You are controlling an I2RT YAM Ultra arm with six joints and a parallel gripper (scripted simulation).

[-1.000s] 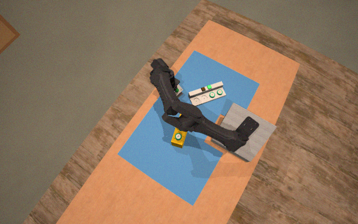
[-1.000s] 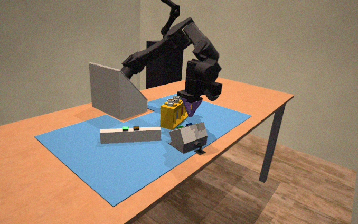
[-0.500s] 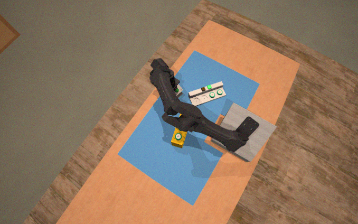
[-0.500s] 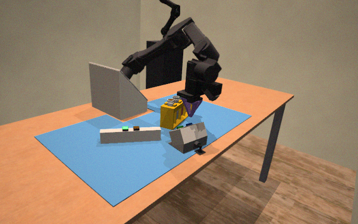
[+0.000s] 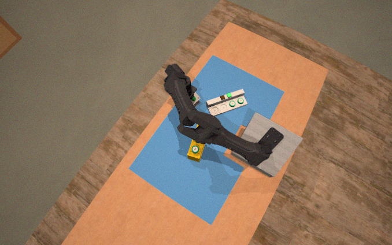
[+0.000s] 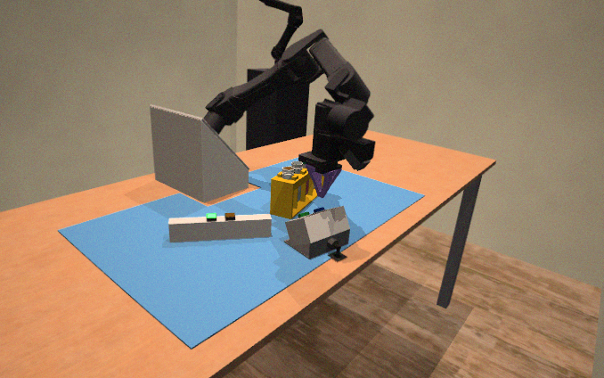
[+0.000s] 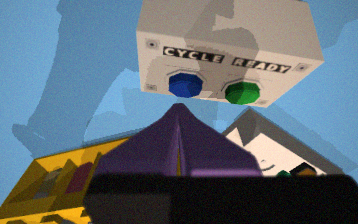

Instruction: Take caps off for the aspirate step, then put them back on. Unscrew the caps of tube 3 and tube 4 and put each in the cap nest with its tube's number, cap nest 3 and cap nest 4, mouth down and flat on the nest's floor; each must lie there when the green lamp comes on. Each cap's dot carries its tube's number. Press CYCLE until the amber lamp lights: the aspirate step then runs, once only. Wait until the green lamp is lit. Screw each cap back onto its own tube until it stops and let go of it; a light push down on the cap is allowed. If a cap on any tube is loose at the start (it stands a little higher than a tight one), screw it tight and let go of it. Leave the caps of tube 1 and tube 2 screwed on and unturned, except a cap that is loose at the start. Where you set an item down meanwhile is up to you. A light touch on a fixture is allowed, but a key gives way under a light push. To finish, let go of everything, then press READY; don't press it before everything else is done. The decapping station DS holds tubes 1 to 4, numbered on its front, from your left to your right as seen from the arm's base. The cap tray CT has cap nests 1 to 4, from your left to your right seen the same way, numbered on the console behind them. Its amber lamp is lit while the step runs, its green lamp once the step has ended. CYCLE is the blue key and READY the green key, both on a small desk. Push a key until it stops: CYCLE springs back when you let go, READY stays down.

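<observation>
Right now my hand is 40 mm above the blue key. Round my hand: green key (50 mm to the right, 40 mm below); cap 3 (180 mm to the right, 180 mm behind, 90 mm below); cap 2 (170 mm behind, 130 mm to the left, 10 mm above).
</observation>
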